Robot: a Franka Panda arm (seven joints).
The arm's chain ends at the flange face. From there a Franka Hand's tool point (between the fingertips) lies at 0.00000 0.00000 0.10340 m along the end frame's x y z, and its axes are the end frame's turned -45 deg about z.
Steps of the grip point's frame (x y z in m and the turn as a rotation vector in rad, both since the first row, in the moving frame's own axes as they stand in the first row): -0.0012 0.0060 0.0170 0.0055 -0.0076 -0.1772; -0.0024 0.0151 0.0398 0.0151 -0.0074 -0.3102; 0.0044 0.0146 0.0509 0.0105 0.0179 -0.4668; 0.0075 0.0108 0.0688 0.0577 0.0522 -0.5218; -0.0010 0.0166 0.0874 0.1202 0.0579 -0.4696; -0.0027 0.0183 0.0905 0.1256 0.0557 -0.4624; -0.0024 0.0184 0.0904 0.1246 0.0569 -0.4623; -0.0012 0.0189 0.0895 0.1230 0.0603 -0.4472; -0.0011 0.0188 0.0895 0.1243 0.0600 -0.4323; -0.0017 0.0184 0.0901 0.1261 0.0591 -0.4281; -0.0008 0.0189 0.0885 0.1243 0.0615 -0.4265
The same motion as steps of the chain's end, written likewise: 0.0043 0.0049 0.0170 -0.0015 -0.0093 -0.1772; 0.0107 0.0127 0.0398 0.0054 -0.0159 -0.3102; 0.0134 0.0093 0.0509 0.0201 0.0052 -0.4668; 0.0154 0.0099 0.0691 0.0777 -0.0039 -0.5218; 0.0184 0.0239 0.0883 0.1259 -0.0441 -0.4696; 0.0190 0.0264 0.0915 0.1282 -0.0494 -0.4624; 0.0191 0.0263 0.0914 0.1283 -0.0479 -0.4623; 0.0199 0.0261 0.0905 0.1296 -0.0443 -0.4472; 0.0199 0.0261 0.0905 0.1303 -0.0455 -0.4323; 0.0194 0.0263 0.0911 0.1310 -0.0474 -0.4281; 0.0201 0.0261 0.0895 0.1314 -0.0444 -0.4265
